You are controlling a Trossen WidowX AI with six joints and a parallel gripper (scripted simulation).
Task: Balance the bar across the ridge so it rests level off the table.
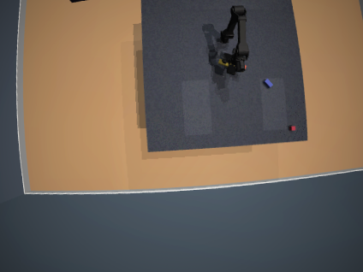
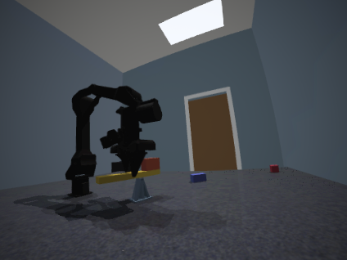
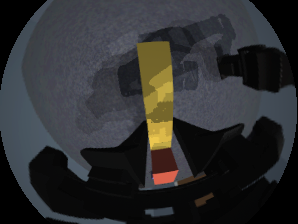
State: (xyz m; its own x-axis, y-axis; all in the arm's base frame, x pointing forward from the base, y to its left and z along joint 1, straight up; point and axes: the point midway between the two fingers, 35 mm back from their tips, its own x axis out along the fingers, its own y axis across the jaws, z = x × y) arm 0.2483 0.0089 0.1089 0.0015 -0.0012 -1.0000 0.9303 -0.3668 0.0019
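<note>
My gripper tip is now 4 cm above the grey-blue ridge, 3 cm to the right of it and 1 cm short of it. Round my gripper tip: small blue block: 31 cm to the left, 13 cm ahead, 6 cm below; then small red cube: 49 cm to the left, 49 cm ahead, 6 cm below.
</note>
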